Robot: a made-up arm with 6 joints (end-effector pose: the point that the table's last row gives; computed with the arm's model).
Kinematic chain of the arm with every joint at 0, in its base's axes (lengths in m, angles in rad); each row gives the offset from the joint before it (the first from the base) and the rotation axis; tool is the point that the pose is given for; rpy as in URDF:
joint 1: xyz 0 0 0.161 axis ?
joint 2: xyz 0 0 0 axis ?
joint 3: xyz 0.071 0 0.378 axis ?
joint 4: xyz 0.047 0 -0.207 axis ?
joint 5: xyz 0 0 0 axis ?
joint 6: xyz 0.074 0 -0.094 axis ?
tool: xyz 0 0 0 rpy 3.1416 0 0
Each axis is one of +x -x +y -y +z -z.
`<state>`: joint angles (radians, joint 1 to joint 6).
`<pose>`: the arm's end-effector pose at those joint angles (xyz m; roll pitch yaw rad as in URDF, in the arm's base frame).
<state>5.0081 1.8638 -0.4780 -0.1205 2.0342 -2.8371</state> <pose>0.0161 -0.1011 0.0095 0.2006 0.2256 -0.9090</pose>
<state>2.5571 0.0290 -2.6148 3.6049 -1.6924 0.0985</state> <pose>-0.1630 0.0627 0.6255 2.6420 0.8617 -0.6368</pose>
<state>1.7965 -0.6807 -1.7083 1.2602 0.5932 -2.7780</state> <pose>0.0073 0.0058 0.7716 1.0309 0.3171 -2.4446</pose>
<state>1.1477 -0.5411 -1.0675 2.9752 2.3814 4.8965</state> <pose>0.0025 0.0534 0.6924 0.8193 -0.3028 -0.3024</pose>
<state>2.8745 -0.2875 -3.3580 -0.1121 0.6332 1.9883</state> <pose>0.2328 -0.0642 0.8050 -0.0989 0.1028 1.6214</pose>
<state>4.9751 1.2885 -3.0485 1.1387 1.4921 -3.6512</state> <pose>0.2495 -0.6204 0.2623 2.1029 0.6777 2.0168</pose>
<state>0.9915 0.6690 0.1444 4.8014 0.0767 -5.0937</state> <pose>0.0014 0.1232 0.1645 -2.9095 0.7971 1.4148</pose>
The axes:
joint 1: +z
joint 2: +y
joint 3: +y
joint 4: -z
joint 5: +y
joint 6: -z

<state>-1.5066 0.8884 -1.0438 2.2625 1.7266 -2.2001</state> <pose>0.1117 -0.4852 0.0995 -1.2296 -0.7232 -2.4039</pose>
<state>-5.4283 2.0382 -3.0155 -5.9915 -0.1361 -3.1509</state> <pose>0.4245 0.4503 -0.1276 2.6652 1.0445 -2.8684</pose>
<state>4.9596 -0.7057 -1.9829 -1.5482 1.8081 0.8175</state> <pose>-0.1345 0.0885 0.7452 -2.1519 -1.1565 2.2739</pose>
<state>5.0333 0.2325 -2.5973 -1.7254 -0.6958 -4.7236</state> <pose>0.2037 -0.2463 0.6980 0.8531 -0.7567 1.6663</pose>
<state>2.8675 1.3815 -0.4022 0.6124 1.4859 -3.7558</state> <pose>-0.1400 -0.0128 0.0218 -0.0580 -0.8885 2.1133</pose>
